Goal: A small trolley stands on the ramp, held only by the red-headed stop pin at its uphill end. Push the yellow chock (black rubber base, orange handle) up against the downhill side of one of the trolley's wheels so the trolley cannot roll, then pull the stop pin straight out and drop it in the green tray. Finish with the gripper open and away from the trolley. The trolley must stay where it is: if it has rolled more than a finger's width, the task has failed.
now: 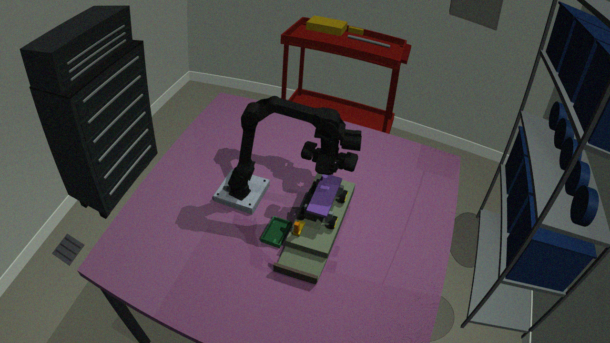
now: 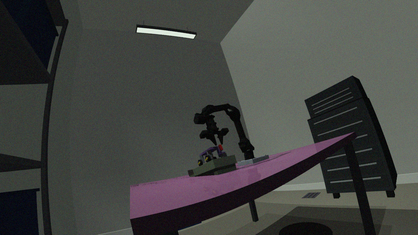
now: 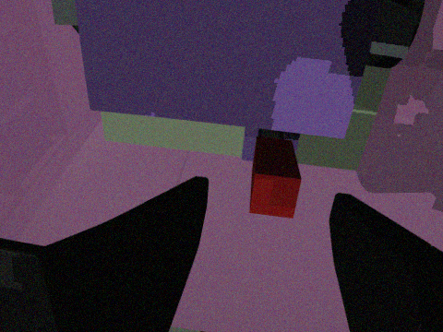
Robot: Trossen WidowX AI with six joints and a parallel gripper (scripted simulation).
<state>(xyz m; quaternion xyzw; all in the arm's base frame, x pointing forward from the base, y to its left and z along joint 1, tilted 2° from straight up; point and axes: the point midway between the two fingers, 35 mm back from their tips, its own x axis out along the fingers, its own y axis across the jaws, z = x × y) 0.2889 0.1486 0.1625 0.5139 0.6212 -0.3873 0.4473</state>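
Now: the red-headed stop pin 10 mm to the left of my gripper tip and 40 mm below it. From my gripper tip the other things lie so: trolley 40 mm ahead, 100 mm to the right, 60 mm below; olive ramp 40 mm ahead, 100 mm to the right, 120 mm below; yellow chock 10 mm ahead, 220 mm to the right, 90 mm below.
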